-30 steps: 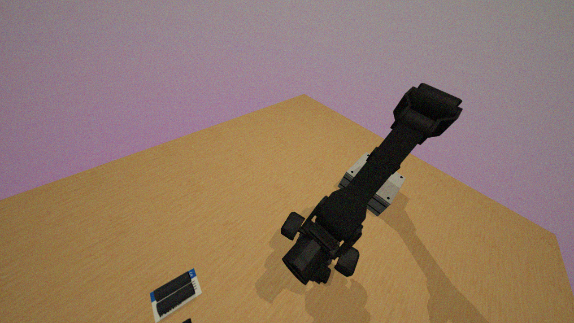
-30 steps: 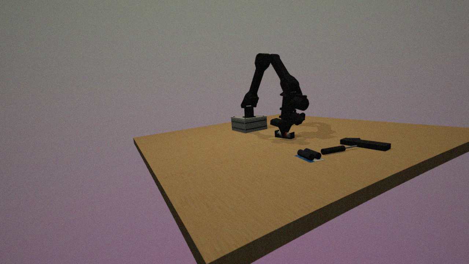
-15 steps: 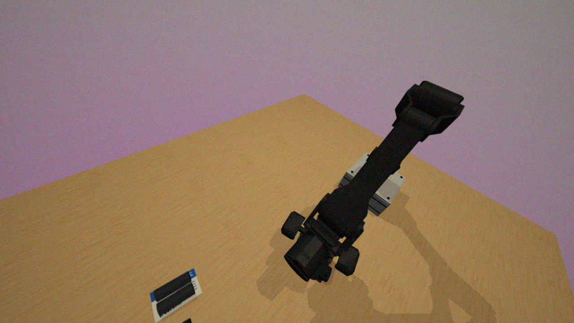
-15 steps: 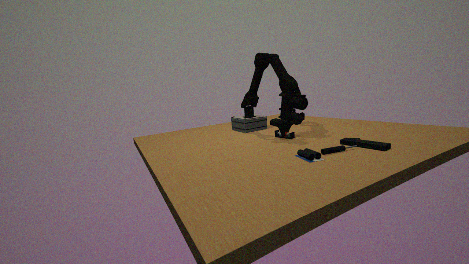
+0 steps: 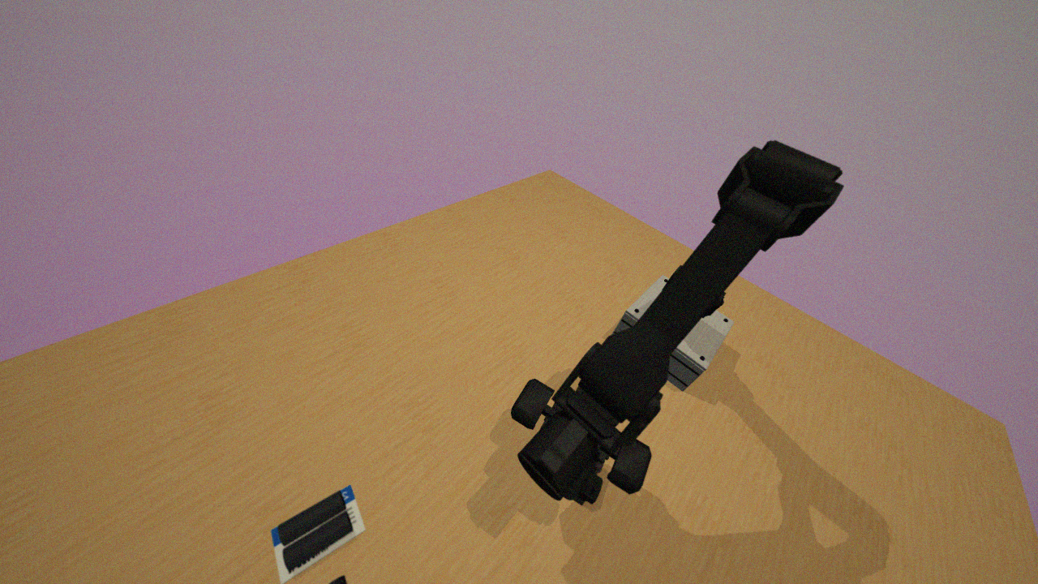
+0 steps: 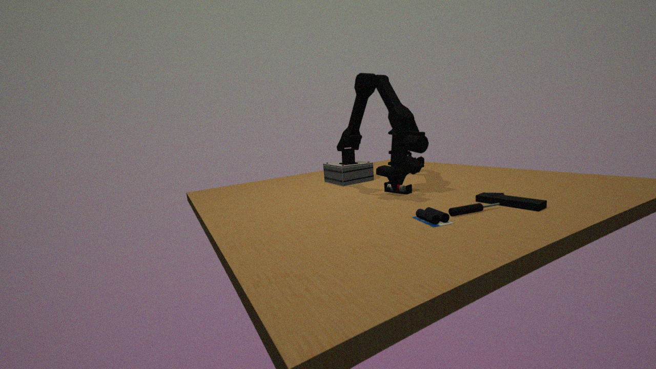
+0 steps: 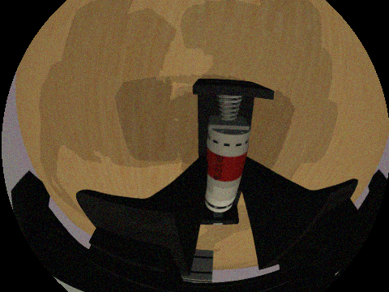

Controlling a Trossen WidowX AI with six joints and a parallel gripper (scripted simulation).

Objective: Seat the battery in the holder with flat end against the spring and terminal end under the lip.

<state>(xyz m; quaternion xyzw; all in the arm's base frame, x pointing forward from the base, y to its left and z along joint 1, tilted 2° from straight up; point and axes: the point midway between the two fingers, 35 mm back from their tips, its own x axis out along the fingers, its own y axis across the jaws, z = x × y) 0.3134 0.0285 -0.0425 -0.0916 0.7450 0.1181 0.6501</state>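
Right now the battery is 10 mm above my gripper tip. Also, from my gripper tip: black-handled screwdriver (330 mm ahead, 10 mm to the left); then black remote (340 mm ahead, 120 mm to the left, 10 mm above).
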